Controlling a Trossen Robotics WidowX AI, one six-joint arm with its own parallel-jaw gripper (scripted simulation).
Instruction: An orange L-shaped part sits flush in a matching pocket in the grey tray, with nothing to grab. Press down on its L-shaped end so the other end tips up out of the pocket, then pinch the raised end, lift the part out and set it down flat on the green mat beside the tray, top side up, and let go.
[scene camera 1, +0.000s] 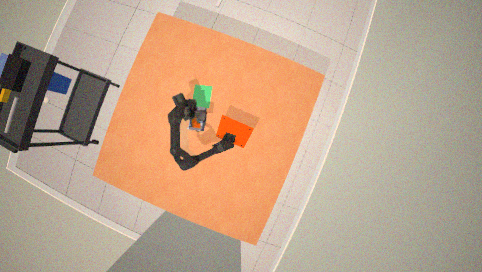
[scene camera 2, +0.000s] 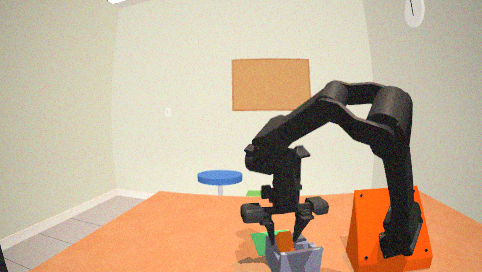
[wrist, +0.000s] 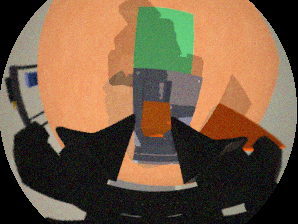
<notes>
I see my gripper (scene camera 2: 283, 243), an orange L-shaped part (wrist: 155, 120) and a green mat (wrist: 162, 41).
My gripper is seen too in the wrist view (wrist: 153, 118).
</notes>
